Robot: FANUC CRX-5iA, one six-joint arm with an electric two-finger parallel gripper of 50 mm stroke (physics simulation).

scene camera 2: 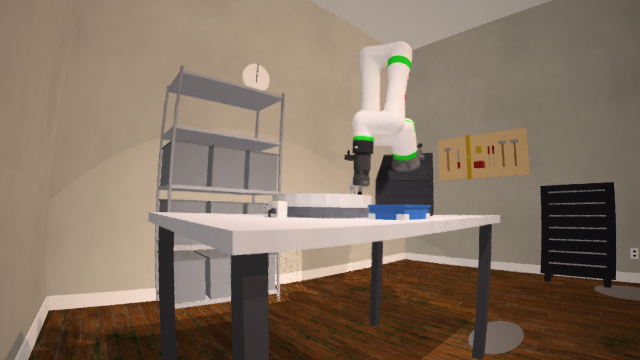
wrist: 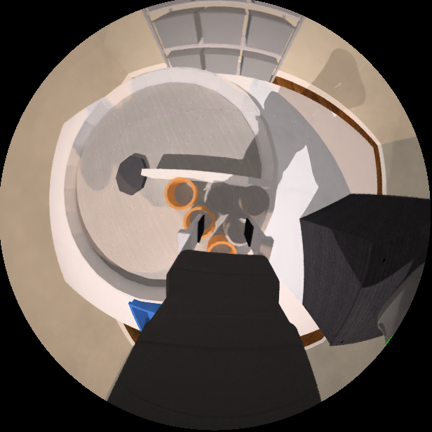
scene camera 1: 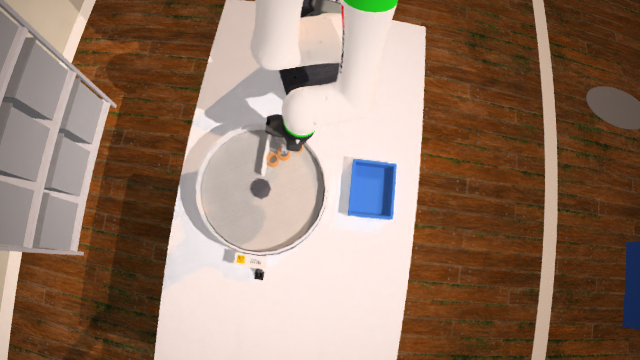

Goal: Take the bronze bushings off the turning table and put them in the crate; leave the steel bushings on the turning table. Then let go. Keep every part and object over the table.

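Places are measured from the arm's base along level axes (x ahead, y left, z up), in metres.
Where they show: gripper, fingertip midpoint: (scene camera 1: 285,143); arm's base, link origin: (scene camera 2: 405,165).
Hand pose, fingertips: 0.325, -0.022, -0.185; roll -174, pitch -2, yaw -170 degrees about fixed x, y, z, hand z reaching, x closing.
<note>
Things, the pixels of their top centre, and the offset from my fingertips, as dx, dy, dz. "*": a spot on its surface instead.
- blue crate, top centre: (scene camera 1: 373,188) (scene camera 2: 400,204) +0.059, +0.315, -0.027
- white bar, surface spot: (scene camera 1: 263,159) * +0.065, -0.056, -0.024
- dark hub, top centre: (scene camera 1: 261,188) +0.160, -0.034, -0.016
- small labelled unit, surface spot: (scene camera 1: 250,260) * +0.390, -0.001, -0.018
Three bronze bushings stand on the turning table (scene camera 1: 235,220) (scene camera 2: 327,201) (wrist: 110,225): one (scene camera 1: 272,165) (wrist: 168,193) near the white bar, a middle one (scene camera 1: 285,159) (wrist: 188,223) and a third (scene camera 1: 300,149) (wrist: 221,240) partly hidden by my gripper. Three grey steel bushings (wrist: 266,203) are grouped beside them in the wrist view, in shadow. The blue crate (scene camera 1: 394,190) (scene camera 2: 400,212) (wrist: 142,312) shows no part inside in scene camera 1. My gripper (scene camera 1: 286,148) (scene camera 2: 356,191) (wrist: 224,224) is open and empty, low over the group. Its left finger overlaps the middle bronze bushing in the wrist view; exact height is unclear.
A white bar (scene camera 1: 263,159) (wrist: 190,174) runs from the dark hub (scene camera 1: 260,188) (wrist: 132,174) to the rim beside the bushings. The raised rim surrounds the turning table. A small labelled unit (scene camera 1: 250,260) (scene camera 2: 278,208) is at its front. The crate is to the right in scene camera 1.
</note>
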